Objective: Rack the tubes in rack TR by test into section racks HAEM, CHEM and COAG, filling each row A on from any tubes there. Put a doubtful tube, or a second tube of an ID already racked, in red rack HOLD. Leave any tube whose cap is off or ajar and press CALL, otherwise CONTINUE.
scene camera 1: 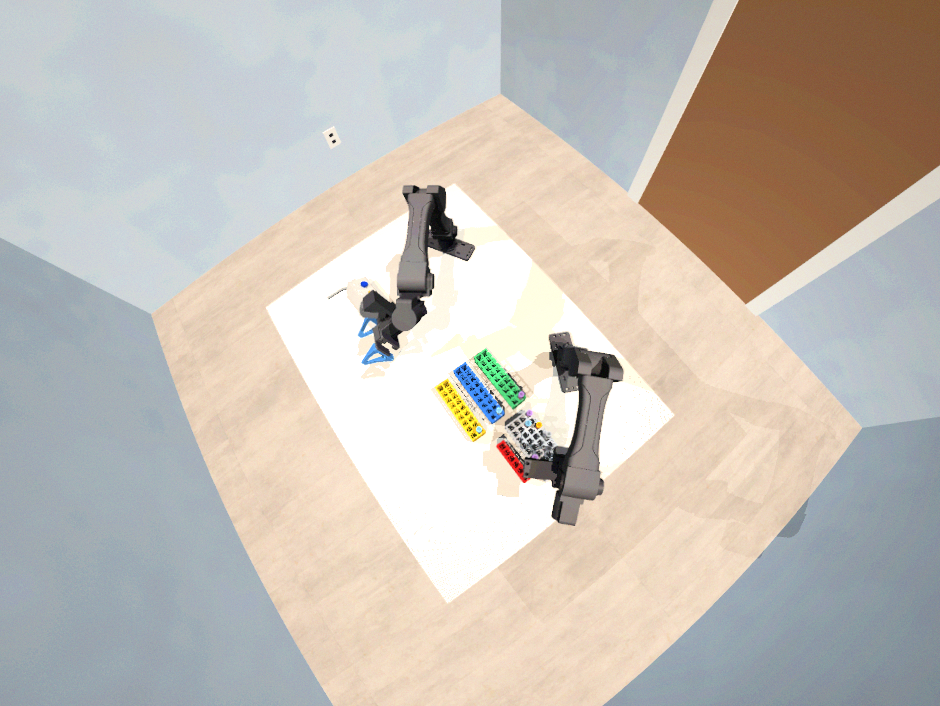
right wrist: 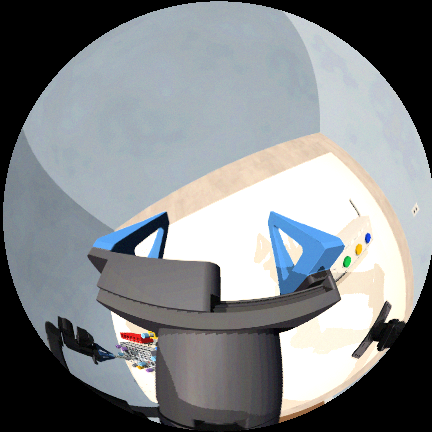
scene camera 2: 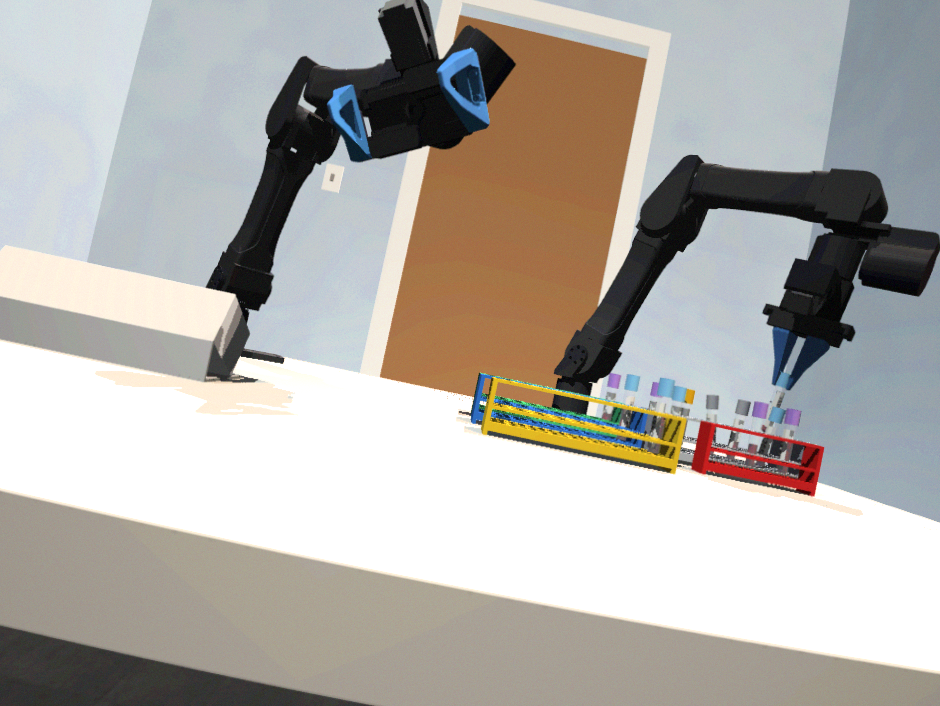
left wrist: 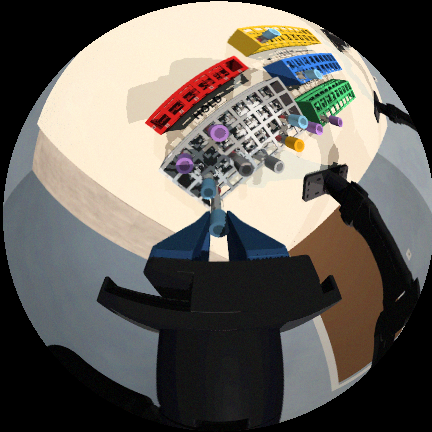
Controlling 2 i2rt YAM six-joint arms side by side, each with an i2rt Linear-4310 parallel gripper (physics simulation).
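Frame: origin at the left arm's base, x ahead, y left, z up, level; millimetres.
Seen in the pictures: left gripper, fingertip midpoint: [right wrist: 113,355] [scene camera 2: 780,387] [left wrist: 218,216]; right gripper, fingertip midpoint: [scene camera 1: 361,349] [right wrist: 217,216] [scene camera 2: 383,96]; left arm's base, origin of the base link: [scene camera 1: 565,361] [left wrist: 327,179]; right arm's base, origin of the base link: [scene camera 1: 447,245].
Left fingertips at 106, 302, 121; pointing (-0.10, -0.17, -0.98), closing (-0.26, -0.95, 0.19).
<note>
Offsets run from my left fingertips to a thing's middle, as dx, dy, dz. "pt": to the spot under its first point.
My left gripper [scene camera 2: 784,382] [left wrist: 218,216] is shut on a light-blue-capped tube {-2, -3, -22} [scene camera 2: 778,396] [left wrist: 216,200] at the near corner of grey rack TR {+46, -58, -93} [scene camera 1: 527,434] [left wrist: 278,80]. The tube's lower end is hard to see. TR holds purple-, grey-, light-blue- and orange-capped tubes. Red rack HOLD [scene camera 1: 512,461] [scene camera 2: 759,478] [left wrist: 160,131] shows no tubes. The yellow rack {+254, -201, -93} [scene camera 2: 577,449] [left wrist: 240,44] and the blue rack {pt +144, -156, -92} [left wrist: 280,73] each hold a light-blue-capped tube; the green rack {+118, -278, -93} [left wrist: 308,111] holds a purple-capped one. My right gripper [scene camera 2: 425,142] [right wrist: 217,216] is open and empty, high above the table.
A button box {+497, -602, -79} [scene camera 2: 113,303] stands by the right arm; in the right wrist view it shows a green button {+466, -592, -57} [right wrist: 347,261], an amber button {+491, -635, -57} [right wrist: 358,249] and a blue button {+516, -678, -57} [right wrist: 368,238]. The section racks stand side by side next to TR. The left arm reaches over TR's outer end.
</note>
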